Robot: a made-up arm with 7 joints. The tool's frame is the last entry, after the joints.
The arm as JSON. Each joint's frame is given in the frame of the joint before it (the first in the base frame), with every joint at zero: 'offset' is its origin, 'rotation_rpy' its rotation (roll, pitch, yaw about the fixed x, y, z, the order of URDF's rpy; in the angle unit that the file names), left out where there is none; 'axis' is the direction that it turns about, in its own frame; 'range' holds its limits. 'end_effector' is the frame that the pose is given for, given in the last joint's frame.
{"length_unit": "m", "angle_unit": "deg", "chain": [
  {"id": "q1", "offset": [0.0, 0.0, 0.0], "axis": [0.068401, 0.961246, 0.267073], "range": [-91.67, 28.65]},
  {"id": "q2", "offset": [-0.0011, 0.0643, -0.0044], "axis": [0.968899, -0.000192, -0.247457], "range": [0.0, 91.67]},
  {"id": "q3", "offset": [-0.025, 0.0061, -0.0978], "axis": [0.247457, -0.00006, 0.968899], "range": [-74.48, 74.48]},
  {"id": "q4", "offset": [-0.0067, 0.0, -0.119], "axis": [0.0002, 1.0, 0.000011], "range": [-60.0, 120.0]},
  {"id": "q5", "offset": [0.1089, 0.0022, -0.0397], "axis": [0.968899, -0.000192, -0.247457], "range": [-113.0, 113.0]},
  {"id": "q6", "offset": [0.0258, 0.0, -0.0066], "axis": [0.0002, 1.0, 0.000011], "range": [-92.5, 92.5]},
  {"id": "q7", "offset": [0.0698, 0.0, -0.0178], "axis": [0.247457, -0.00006, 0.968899], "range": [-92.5, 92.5]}
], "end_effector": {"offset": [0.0, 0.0, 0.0], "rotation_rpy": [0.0, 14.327, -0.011]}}
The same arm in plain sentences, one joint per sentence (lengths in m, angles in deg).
The arm has seven revolute joints in a row. What follows holds with every joint at zero, and every direction is one of the base frame's. The first joint is mounted at the same point as the base frame's origin and turns about the direction (0.068403, 0.961235, 0.26711), from -91.67 to 28.65 deg. The second joint is mounted 0.0011 m along -x and 0.0643 m along +y and 0.0044 m along -z from the first joint and turns about the direction (0.968889, -0.0002, -0.247497), from 0 to 91.67 deg. The third joint is mounted 0.025 m along -x and 0.0061 m along +y and 0.0978 m along -z from the second joint and turns about the direction (0.247497, -0.0001, 0.968889), from -74.48 to 74.48 deg. The fourth joint is mounted 0.0067 m along -x and 0.119 m along -z from the third joint and turns about the direction (0.0002, 1, 0), from -60 to 120 deg. The fifth joint is mounted 0.1089 m along +x and 0.0022 m along +y and 0.0397 m along -z from the fourth joint and turns about the direction (0.968889, -0.0002, -0.247497), from -113 to 113 deg. The sixth joint is mounted 0.0258 m along +x and 0.0066 m along -z from the fifth joint and turns about the direction (0.0002, 1, 0), from -92.5 to 92.5 deg. The seventh joint is mounted 0.0698 m along +x and 0.0178 m along -z from the sixth joint and turns about the direction (0.247497, -0.0001, 0.968889), from -92.5 to 92.5 deg. The tool frame, which is the frame that the pose is given for, is mounted at the same point as the seventh joint; its axes are the base frame's turned by roll 0, pitch 14.33 and yaw -0.01 deg (as in URDF: about the fixed x, then y, then z).
